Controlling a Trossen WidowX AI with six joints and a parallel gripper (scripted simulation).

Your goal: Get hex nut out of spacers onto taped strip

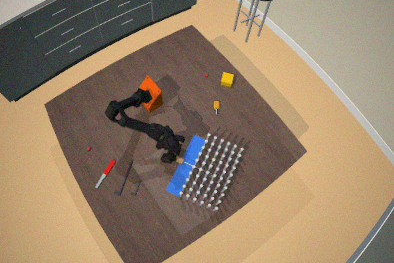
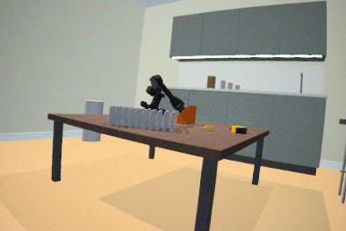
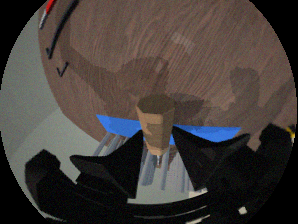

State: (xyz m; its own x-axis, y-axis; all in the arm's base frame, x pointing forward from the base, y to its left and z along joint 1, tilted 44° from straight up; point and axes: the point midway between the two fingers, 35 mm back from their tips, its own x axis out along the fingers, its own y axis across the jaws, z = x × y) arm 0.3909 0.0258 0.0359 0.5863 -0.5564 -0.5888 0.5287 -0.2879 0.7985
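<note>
My gripper tip is now 50 mm short of the blue taped strip, 40 mm to the right of it and 40 mm above it. From my gripper tip the other things lie so: yellow-handled screwdriver: 370 mm to the left, 190 mm behind, 20 mm below; wooden-handled screwdriver: 80 mm ahead, 60 mm to the left; red-and-white tool: 430 mm to the right, 100 mm behind, 30 mm below.
</note>
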